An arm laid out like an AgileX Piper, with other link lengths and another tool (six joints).
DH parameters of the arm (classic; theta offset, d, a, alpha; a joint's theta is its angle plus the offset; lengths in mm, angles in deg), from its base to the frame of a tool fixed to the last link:
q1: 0 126.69 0 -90
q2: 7.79 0 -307.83 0
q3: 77.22 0 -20.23 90
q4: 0 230.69 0 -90
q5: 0 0 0 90
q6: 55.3 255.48 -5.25 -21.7
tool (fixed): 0 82.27 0 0
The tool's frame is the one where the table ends.
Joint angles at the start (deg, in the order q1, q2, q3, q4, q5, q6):
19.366, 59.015, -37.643, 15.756, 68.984, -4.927
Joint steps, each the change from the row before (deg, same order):
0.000, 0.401, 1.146, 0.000, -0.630, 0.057
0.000, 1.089, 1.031, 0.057, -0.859, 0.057
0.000, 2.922, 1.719, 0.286, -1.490, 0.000
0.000, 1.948, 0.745, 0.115, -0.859, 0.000
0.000, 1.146, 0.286, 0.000, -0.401, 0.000
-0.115, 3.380, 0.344, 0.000, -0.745, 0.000
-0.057, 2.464, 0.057, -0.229, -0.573, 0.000
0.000, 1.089, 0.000, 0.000, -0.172, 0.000
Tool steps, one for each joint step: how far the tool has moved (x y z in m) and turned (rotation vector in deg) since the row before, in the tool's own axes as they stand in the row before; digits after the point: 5 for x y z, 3 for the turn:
0.00106, -0.00673, 0.00328, 0.759, 0.234, 0.575
0.00042, -0.00658, 0.00455, 1.015, 0.355, 0.801
0.00202, -0.01335, 0.00928, 2.446, 1.109, 1.824
0.00037, -0.00685, 0.00530, 1.463, 0.604, 1.026
-0.00010, -0.00358, 0.00270, 0.859, 0.321, 0.517
-0.00028, -0.00883, 0.00652, 2.441, 0.956, 1.509
-0.00168, -0.00563, 0.00439, 1.739, 0.508, 0.827
-0.00006, -0.00235, 0.00196, 0.761, 0.322, 0.416

